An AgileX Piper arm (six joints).
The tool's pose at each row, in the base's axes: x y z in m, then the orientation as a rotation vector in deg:
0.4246, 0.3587, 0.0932, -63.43, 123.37, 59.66
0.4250, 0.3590, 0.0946, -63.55, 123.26, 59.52
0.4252, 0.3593, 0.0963, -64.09, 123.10, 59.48
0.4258, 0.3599, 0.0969, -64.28, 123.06, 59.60
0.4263, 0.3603, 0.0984, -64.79, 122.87, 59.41
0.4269, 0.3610, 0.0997, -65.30, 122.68, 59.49
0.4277, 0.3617, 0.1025, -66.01, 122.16, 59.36
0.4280, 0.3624, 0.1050, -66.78, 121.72, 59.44
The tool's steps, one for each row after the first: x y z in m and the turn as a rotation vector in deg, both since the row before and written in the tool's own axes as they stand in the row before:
-0.0013, 0.0003, -0.0005, 0.06, -0.01, -0.16
-0.0014, 0.0006, -0.0007, -0.15, 0.19, -0.34
-0.0010, 0.0000, 0.0002, -0.15, 0.07, -0.07
-0.0015, 0.0003, -0.0005, -0.03, 0.16, -0.39
-0.0016, 0.0003, -0.0001, -0.23, 0.15, -0.31
-0.0027, 0.0007, -0.0010, -0.14, 0.03, -0.65
-0.0023, 0.0010, -0.0009, -0.32, 0.12, -0.56

